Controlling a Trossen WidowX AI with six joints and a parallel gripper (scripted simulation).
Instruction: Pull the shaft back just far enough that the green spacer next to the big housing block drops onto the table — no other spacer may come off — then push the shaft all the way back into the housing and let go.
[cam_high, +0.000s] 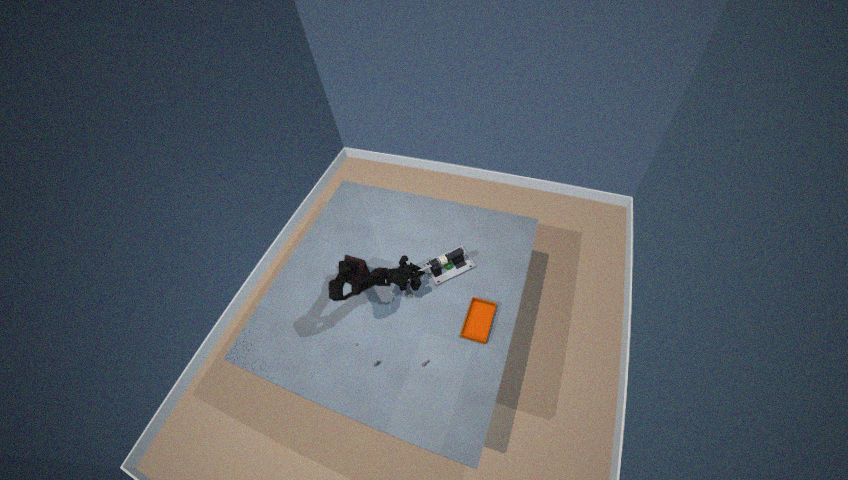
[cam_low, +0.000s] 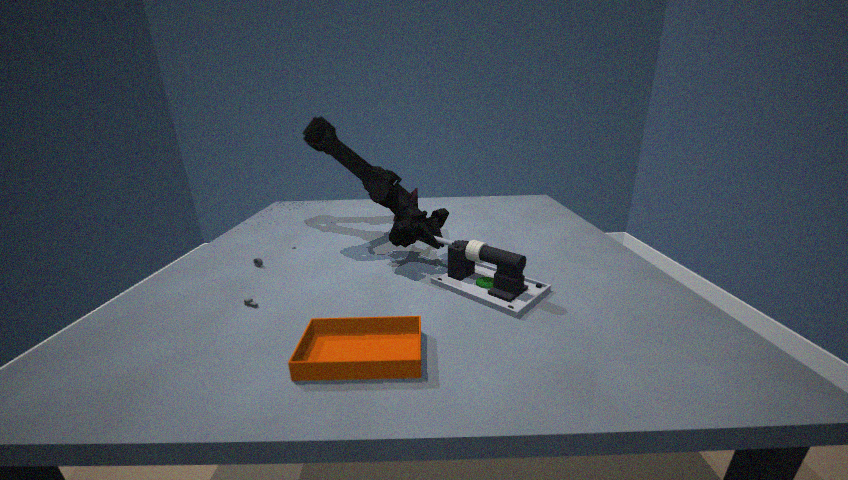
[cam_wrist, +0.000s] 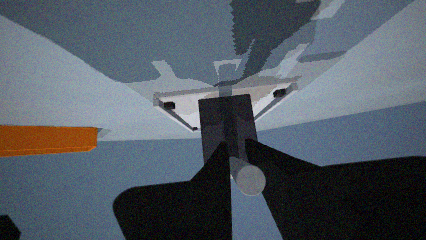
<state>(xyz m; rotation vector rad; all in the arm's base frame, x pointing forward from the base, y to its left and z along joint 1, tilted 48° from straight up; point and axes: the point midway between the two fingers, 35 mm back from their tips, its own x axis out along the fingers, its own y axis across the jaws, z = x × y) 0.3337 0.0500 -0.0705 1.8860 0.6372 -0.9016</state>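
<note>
The white spacer is 80 mm to the left of my gripper tip, 70 mm ahead of it and 20 mm above it. From my gripper tip the other things lie so: orange tray (330 mm ahead, 150 mm to the right, 50 mm below); grey shaft (30 mm to the left, 30 mm ahead, 20 mm above); green spacer (100 mm to the left, 90 mm ahead, 50 mm below).
</note>
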